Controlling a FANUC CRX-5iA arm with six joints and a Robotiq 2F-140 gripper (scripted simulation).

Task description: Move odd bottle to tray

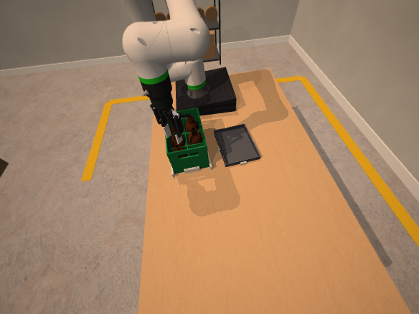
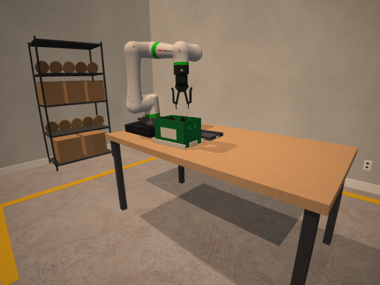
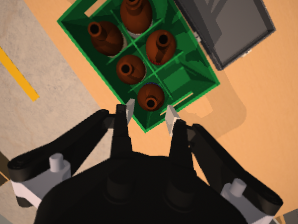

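My gripper is now 9 cm past the green crate, 5 cm to the right of it and 16 cm above it. The rest, counted from my hand: dark grey tray 5 cm behind, 31 cm to the left, 23 cm below; then glass bottle 18 cm behind, 9 cm to the left, 16 cm below.
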